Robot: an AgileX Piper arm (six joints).
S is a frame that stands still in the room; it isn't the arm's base.
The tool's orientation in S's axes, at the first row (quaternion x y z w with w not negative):
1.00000 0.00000 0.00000 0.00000
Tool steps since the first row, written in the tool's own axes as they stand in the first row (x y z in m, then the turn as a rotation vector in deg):
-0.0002 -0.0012 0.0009 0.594 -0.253 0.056
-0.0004 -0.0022 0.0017 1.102 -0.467 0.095
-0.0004 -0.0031 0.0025 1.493 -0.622 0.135
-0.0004 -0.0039 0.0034 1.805 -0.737 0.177
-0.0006 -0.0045 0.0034 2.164 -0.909 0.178
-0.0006 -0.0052 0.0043 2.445 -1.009 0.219
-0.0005 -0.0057 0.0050 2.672 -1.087 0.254
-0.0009 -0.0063 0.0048 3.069 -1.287 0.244
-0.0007 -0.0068 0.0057 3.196 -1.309 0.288
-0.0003 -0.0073 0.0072 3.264 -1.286 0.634
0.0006 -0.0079 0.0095 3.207 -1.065 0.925
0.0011 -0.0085 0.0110 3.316 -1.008 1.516
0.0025 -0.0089 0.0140 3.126 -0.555 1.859
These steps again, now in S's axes. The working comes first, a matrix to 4 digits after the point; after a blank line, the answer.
The tool's axes in the first row as the columns of a matrix, in S's axes (used below as rounded here):
1.0000 0.0000 0.0000
0.0000 -1.0000 0.0000
0.0000 0.0000 -1.0000

-0.0002 0.0012 -0.0009 0.594 0.253 -0.056
-0.0004 0.0022 -0.0017 1.102 0.467 -0.095
-0.0004 0.0031 -0.0025 1.493 0.622 -0.135
-0.0004 0.0039 -0.0034 1.805 0.737 -0.177
-0.0006 0.0045 -0.0034 2.164 0.909 -0.178
-0.0006 0.0052 -0.0043 2.445 1.009 -0.219
-0.0005 0.0057 -0.0050 2.672 1.087 -0.254
-0.0009 0.0063 -0.0048 3.069 1.287 -0.244
-0.0007 0.0068 -0.0057 3.196 1.309 -0.288
-0.0003 0.0073 -0.0072 3.264 1.286 -0.634
0.0006 0.0079 -0.0095 3.207 1.065 -0.925
0.0011 0.0085 -0.0110 3.316 1.008 -1.516
0.0025 0.0089 -0.0140 3.126 0.555 -1.859

